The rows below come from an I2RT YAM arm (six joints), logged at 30 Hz.
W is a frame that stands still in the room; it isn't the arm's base.
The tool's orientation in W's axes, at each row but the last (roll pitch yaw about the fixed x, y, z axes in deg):
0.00 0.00 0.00
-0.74 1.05 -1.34
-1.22 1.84 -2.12
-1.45 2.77 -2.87
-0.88 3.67 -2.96
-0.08 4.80 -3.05
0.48 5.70 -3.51
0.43 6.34 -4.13
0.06 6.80 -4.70
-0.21 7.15 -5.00
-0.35 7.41 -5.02
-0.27 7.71 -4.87
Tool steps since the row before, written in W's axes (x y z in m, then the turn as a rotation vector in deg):
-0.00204 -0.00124 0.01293 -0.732 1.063 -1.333
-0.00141 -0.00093 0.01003 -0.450 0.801 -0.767
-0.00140 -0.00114 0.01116 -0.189 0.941 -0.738
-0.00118 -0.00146 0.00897 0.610 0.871 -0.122
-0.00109 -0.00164 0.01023 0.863 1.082 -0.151
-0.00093 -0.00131 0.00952 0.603 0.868 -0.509
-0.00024 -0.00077 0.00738 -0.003 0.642 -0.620
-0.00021 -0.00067 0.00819 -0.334 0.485 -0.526
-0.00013 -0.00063 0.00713 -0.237 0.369 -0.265
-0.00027 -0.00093 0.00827 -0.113 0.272 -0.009
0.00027 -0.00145 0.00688 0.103 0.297 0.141
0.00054 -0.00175 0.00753 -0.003 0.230 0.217
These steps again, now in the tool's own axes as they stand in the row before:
-0.00204 -0.00124 0.01293 -0.732 1.063 -1.333
-0.00157 -0.00109 0.00999 -0.454 0.800 -0.765
-0.00171 -0.00143 0.01108 -0.200 0.949 -0.725
-0.00154 -0.00174 0.00886 0.571 0.903 -0.072
-0.00166 -0.00185 0.01012 0.814 1.127 -0.082
-0.00165 -0.00137 0.00941 0.597 0.899 -0.459
-0.00092 -0.00072 0.00733 0.019 0.635 -0.626
-0.00106 -0.00062 0.00813 -0.308 0.455 -0.567
-0.00092 -0.00063 0.00707 -0.233 0.348 -0.295
-0.00122 -0.00098 0.00818 -0.134 0.261 -0.025
-0.00049 -0.00146 0.00686 0.058 0.304 0.152
-0.00033 -0.00173 0.00755 -0.051 0.228 0.213

